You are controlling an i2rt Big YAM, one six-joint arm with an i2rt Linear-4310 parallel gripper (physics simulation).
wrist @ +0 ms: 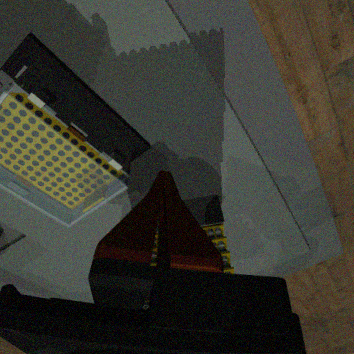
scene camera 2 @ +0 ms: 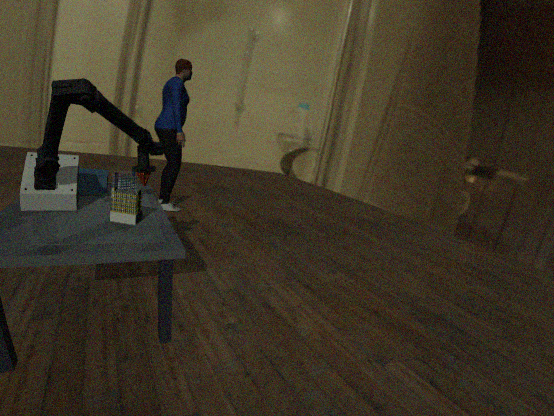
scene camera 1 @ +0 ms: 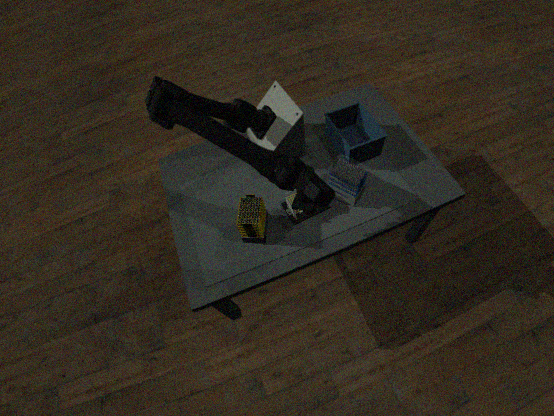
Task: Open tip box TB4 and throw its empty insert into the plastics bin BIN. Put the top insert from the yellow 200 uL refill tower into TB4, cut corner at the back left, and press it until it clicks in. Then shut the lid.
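Observation:
Tip box TB4 (scene camera 1: pixel 299 218) (wrist: pixel 60 155) has a black base and a yellow perforated insert under a clear lid, which looks shut. The gripper hides much of it in scene camera 1. My gripper (scene camera 2: pixel 144 182) (wrist: pixel 163 177) is shut and empty, its red fingertips together. In the wrist view they show beside the box's corner, with the yellow refill tower (scene camera 1: pixel 251 218) (scene camera 2: pixel 125 202) (wrist: pixel 216 231) partly hidden behind them. The tower stands upright with its layered inserts. The blue bin BIN (scene camera 1: pixel 369 132) (scene camera 2: pixel 93 181) stands open-topped at the back of the table.
A blue-and-white refill tower (scene camera 1: pixel 347 177) stands between the box and the bin. The white robot base (scene camera 1: pixel 284 107) (scene camera 2: pixel 49 201) is behind the work area on the grey table (scene camera 1: pixel 210 260) (scene camera 2: pixel 90 245). A person (scene camera 2: pixel 172 115) stands beyond the table in scene camera 2.

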